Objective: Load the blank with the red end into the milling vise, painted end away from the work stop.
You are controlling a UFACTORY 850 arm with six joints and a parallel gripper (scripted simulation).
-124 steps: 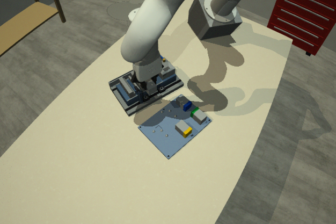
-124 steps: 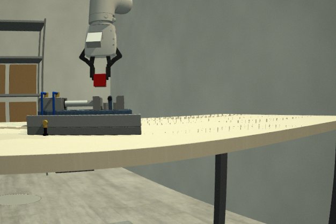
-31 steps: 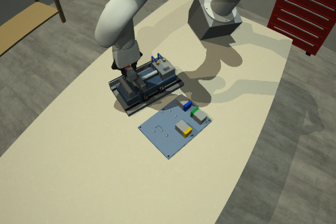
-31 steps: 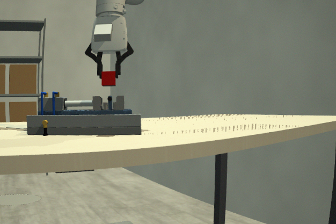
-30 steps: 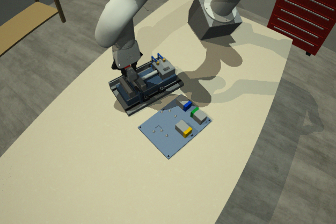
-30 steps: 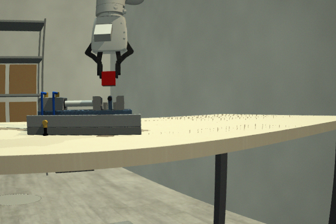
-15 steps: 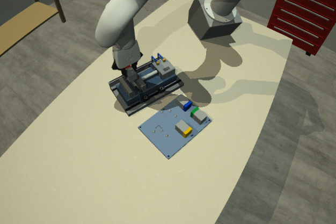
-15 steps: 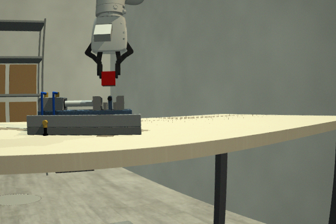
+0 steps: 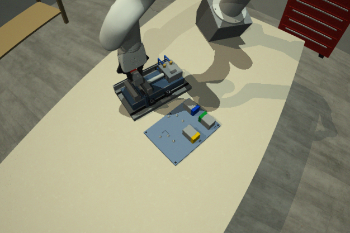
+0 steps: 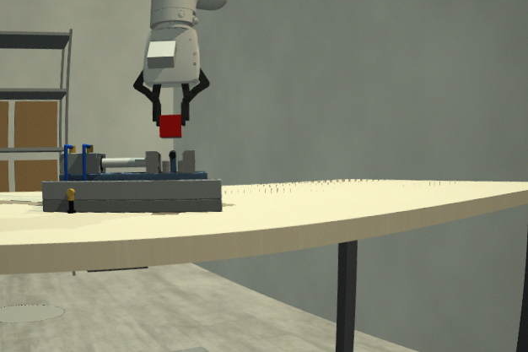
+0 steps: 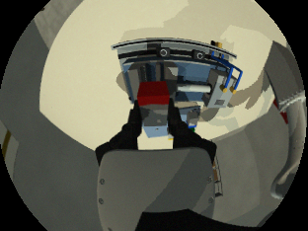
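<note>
Now: hand 30 mm short of the fixed jaw, 10 mm to the left of it and 80 mm above it. Also, from my hand: red-ended blank: 20 mm below; moving jaw: 30 mm behind, 20 mm to the left, 80 mm below; hose-side block: 140 mm behind, 80 mm to the left, 80 mm below.
</note>
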